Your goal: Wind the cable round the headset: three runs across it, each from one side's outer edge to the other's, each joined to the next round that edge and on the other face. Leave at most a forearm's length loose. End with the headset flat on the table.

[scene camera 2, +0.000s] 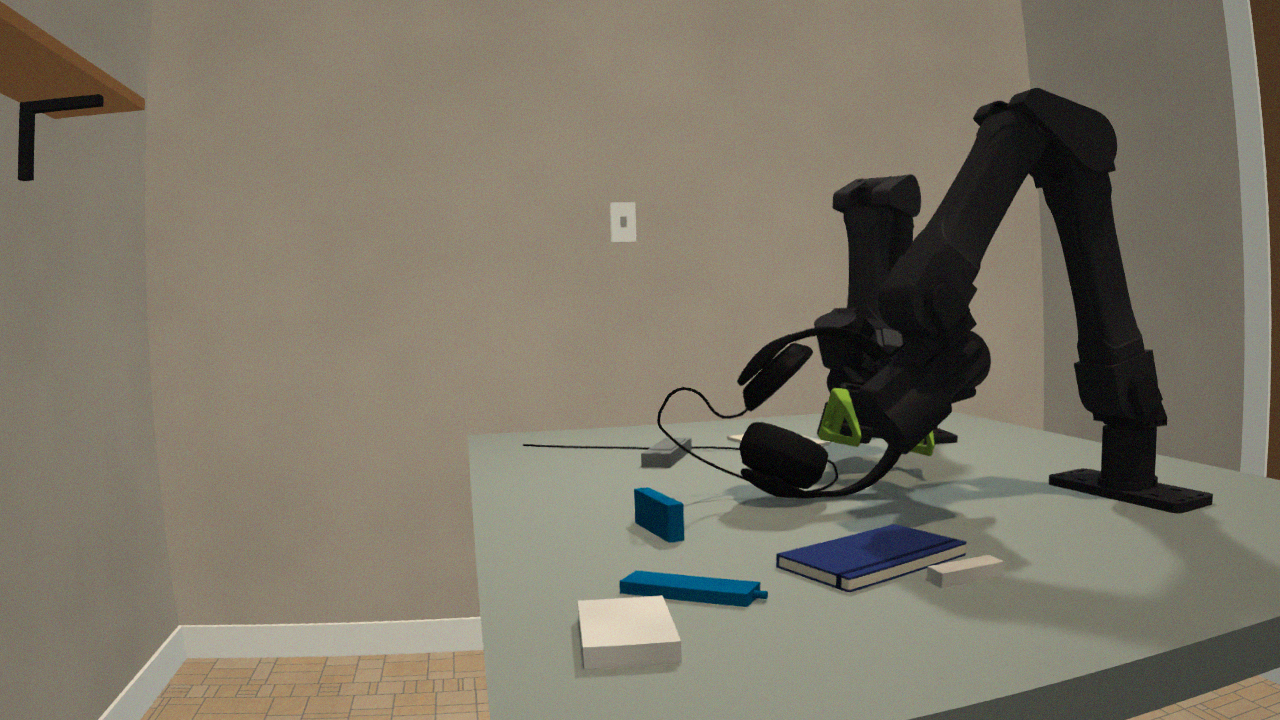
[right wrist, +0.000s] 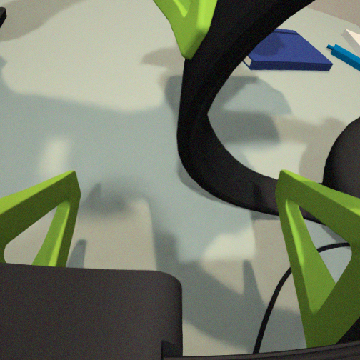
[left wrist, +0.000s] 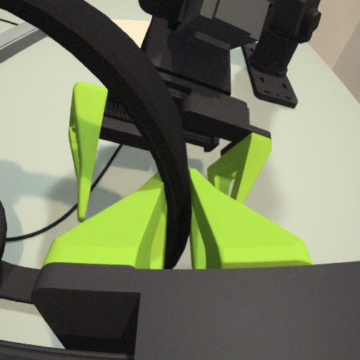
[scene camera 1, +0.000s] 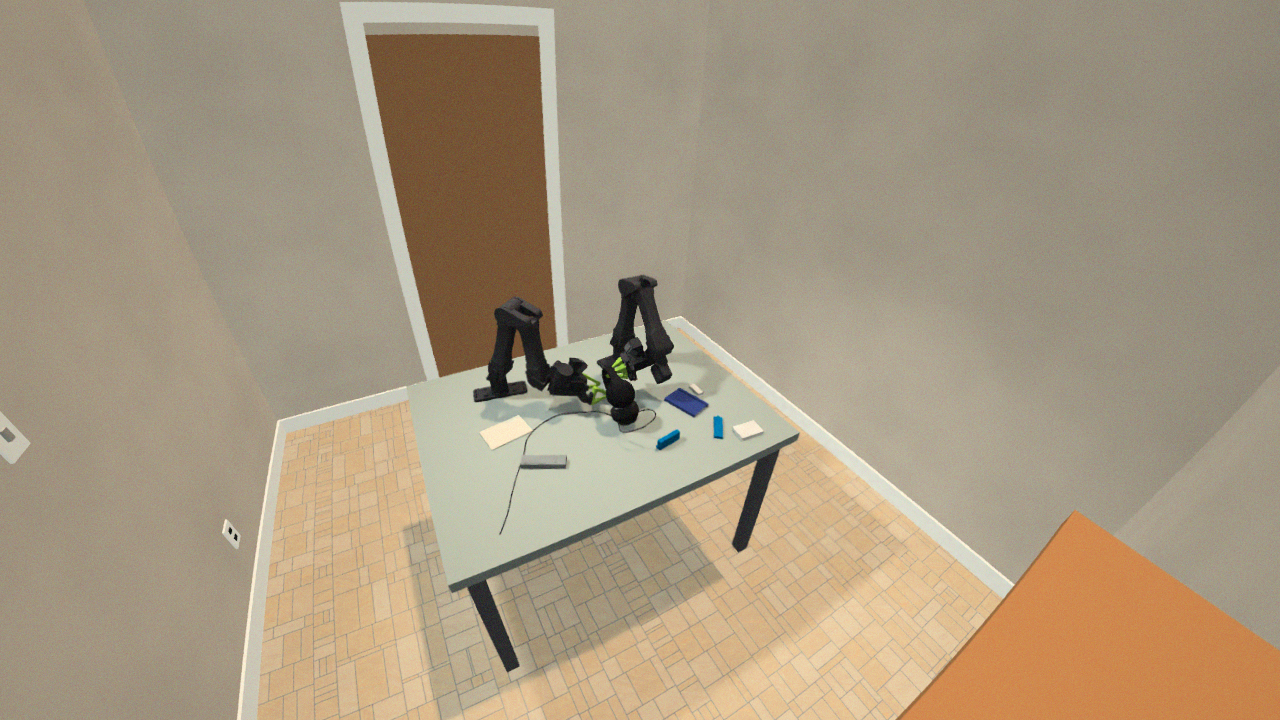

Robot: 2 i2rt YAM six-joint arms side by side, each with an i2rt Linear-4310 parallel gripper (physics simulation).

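Seen in the pictures: left gripper, fingertip midpoint: [scene camera 1: 605, 375]; right gripper, fingertip midpoint: [scene camera 1: 604, 389]; left arm's base, origin of the base link: [scene camera 2: 1126, 493]; right arm's base, origin of the base link: [scene camera 1: 500, 392].
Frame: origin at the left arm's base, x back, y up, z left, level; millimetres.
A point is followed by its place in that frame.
The black headset [scene camera 1: 619, 392] {x -346, y 159, z -247 mm} [scene camera 2: 783, 454] {x -354, y 60, z -170 mm} is held tilted above the table, one ear cup higher than the other. My left gripper [scene camera 1: 617, 367] {x -187, y 110, z -196 mm} [left wrist: 177, 179] is shut on its headband [left wrist: 145, 100] [right wrist: 192, 145]. Its fingers are hidden in scene camera 2. My right gripper [scene camera 1: 601, 388] {x -187, y 48, z -201 mm} [right wrist: 177, 181] is open, close to the headband; one fingertip overlaps the band in its wrist view. The thin black cable [scene camera 1: 512, 490] {x -394, y 4, z -663 mm} [scene camera 2: 659, 416] {x -472, y 104, z -219 mm} [left wrist: 107, 169] [right wrist: 270, 302] loops beside the cups and trails over the table. Any run across the headset cannot be made out.
A grey bar [scene camera 1: 544, 462] {x -360, y 19, z -537 mm} [scene camera 2: 665, 453] {x -374, y 19, z -472 mm} lies by the cable, with a cream sheet [scene camera 1: 505, 431] {x -148, y 5, z -579 mm} behind it. A blue notebook [scene camera 1: 686, 402] {x -382, y 12, z 31 mm} [scene camera 2: 872, 555] {x -389, y 12, z 54 mm}, an upright blue block [scene camera 1: 667, 439] {x -508, y 34, z -167 mm} [scene camera 2: 658, 514] {x -506, y 22, z -133 mm}, a blue stick [scene camera 1: 717, 427] {x -545, y 10, z 31 mm} [scene camera 2: 689, 587] {x -548, y 10, z 50 mm} and a white box [scene camera 1: 748, 429] {x -620, y 15, z 109 mm} [scene camera 2: 628, 630] {x -621, y 15, z 130 mm} are right of the headset in scene camera 1.
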